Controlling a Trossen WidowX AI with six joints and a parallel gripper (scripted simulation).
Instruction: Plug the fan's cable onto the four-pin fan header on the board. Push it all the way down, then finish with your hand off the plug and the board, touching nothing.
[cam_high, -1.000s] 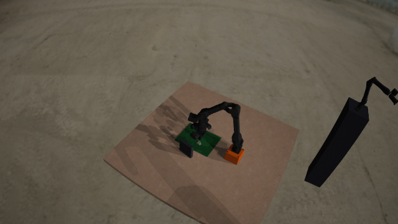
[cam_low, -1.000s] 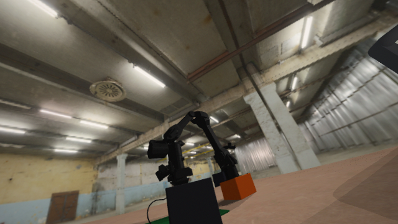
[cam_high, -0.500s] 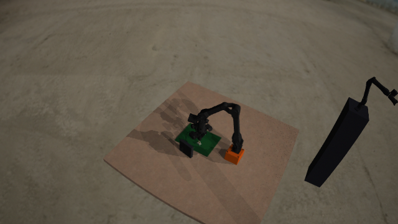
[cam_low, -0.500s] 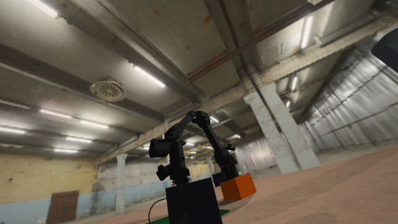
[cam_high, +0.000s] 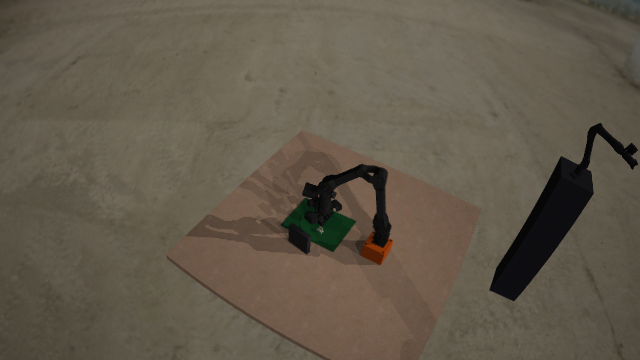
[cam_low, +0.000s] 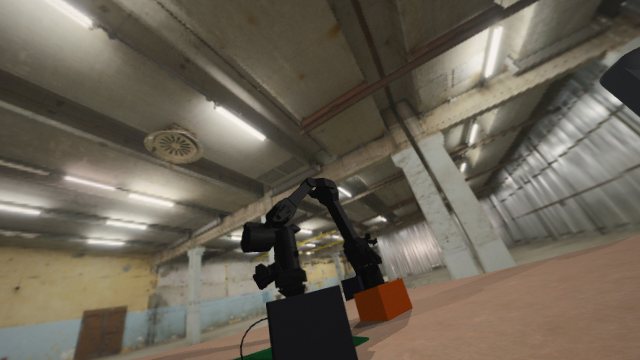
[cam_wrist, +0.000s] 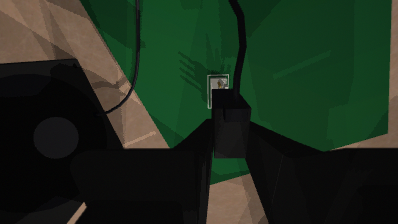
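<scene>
The white four-pin header is 70 mm below my gripper tip and 10 mm ahead of it. Also, from my gripper tip: black fan (130 mm to the left, 40 mm ahead, 10 mm below); black fan plug (10 mm ahead, 10 mm above); green board (80 mm below, 40 mm to the right, 40 mm ahead).
</scene>
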